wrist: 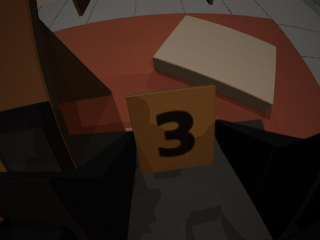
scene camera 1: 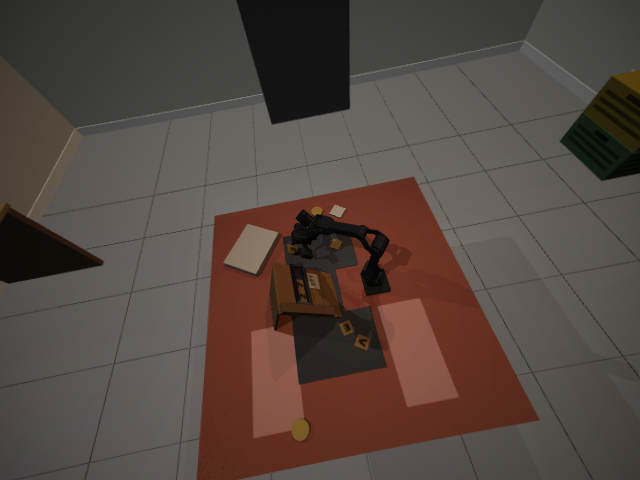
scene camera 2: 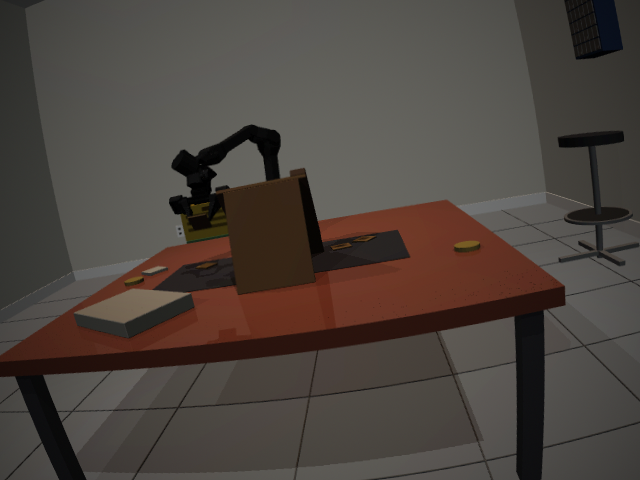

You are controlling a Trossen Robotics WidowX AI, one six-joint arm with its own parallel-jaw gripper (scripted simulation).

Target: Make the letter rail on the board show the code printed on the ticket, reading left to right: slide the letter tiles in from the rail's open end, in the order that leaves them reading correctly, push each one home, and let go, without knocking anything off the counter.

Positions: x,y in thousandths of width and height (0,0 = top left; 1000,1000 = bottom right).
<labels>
A book shows in the wrist view (758,281), in scene camera 1 (390,530) and in scene camera 2 (204,653).
</labels>
